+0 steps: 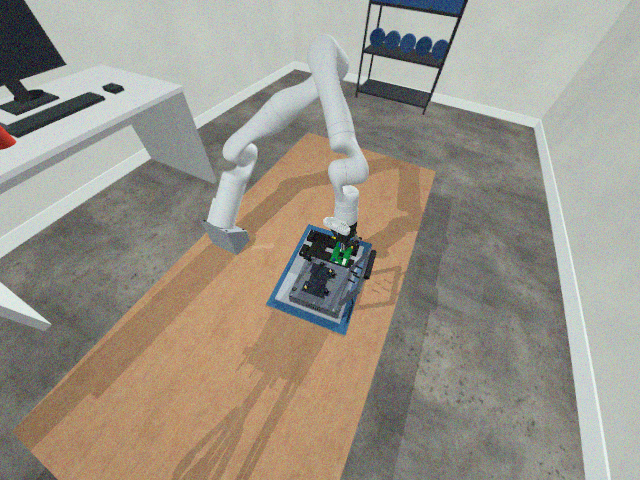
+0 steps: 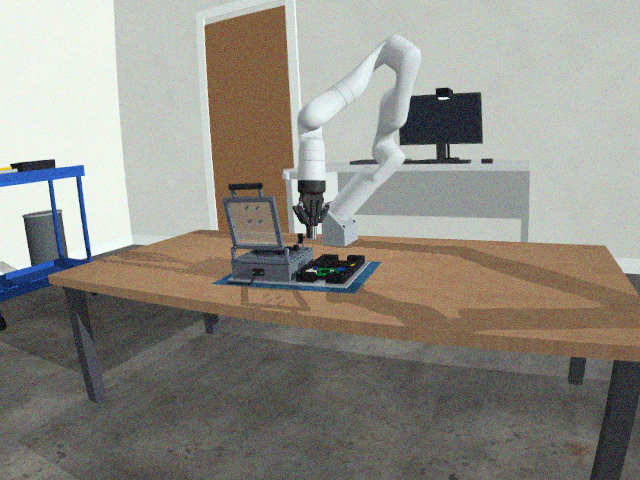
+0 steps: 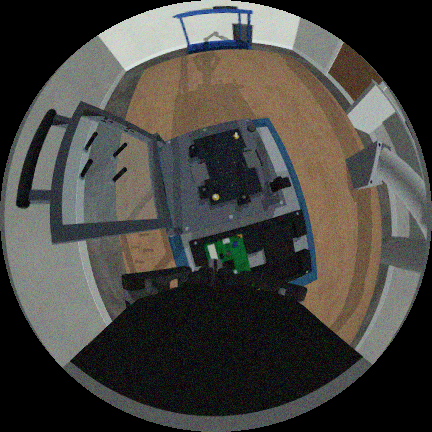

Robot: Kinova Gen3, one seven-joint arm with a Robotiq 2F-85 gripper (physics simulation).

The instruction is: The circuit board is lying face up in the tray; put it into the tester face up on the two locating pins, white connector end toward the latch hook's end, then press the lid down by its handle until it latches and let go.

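Places are measured from the arm's base along level axes (x up, y ahead, z left), in metres.
Pixels of known places: gripper, fingertip midpoint: (image 1: pixel 344 248) (image 2: pixel 311 239) (image 3: pixel 214 266); arm's base, origin of the base link: (image 1: pixel 221 224) (image 2: pixel 338 212) (image 3: pixel 382 162).
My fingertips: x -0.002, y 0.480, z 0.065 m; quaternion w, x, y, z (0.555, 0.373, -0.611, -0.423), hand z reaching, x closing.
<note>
For each thing: its top centre in the pictures, then the offset to it from my fingertips. "*": a spot on its surface instead. Level surfaces: height alone.
- green circuit board, middle of its top: (image 3: pixel 229 267) (image 2: pixel 326 268) (image 1: pixel 341 252) dx -0.082, dy -0.010, dz +0.034 m
- black tray, surface spot: (image 3: pixel 278 238) (image 1: pixel 316 250) * dx -0.092, dy -0.113, dz +0.012 m
- blue mat, its level: dx -0.108 m
- wooden table, its level: dx -0.110 m
The green circuit board (image 1: pixel 340 252) (image 2: pixel 324 270) (image 3: pixel 227 252) lies face up in the black tray (image 1: pixel 316 247) (image 2: pixel 345 264) (image 3: pixel 278 238). Its white connector shows on the side toward the tester. My gripper (image 2: pixel 311 235) (image 3: pixel 214 266) is shut and empty, and hangs a little above the board. The grey tester (image 1: pixel 299 295) (image 2: pixel 266 264) (image 3: pixel 180 173) stands next to the tray. Its nest is empty, with two brass pins (image 3: pixel 235 135) (image 3: pixel 215 196) showing. The lid (image 2: pixel 227 219) (image 3: pixel 104 230) stands open and upright, its black handle (image 2: pixel 245 186) (image 3: pixel 34 157) on top.
Tester and tray sit on a blue mat (image 1: pixel 289 308) (image 2: pixel 364 280) (image 3: pixel 301 197) on the wooden table (image 1: pixel 207 361) (image 2: pixel 465 289). The arm's base (image 1: pixel 227 238) (image 2: pixel 339 232) is behind the tray. A blue cart (image 2: pixel 51 172), a desk (image 1: pixel 118 103) and a shelf rack (image 1: pixel 363 51) stand off the table.
</note>
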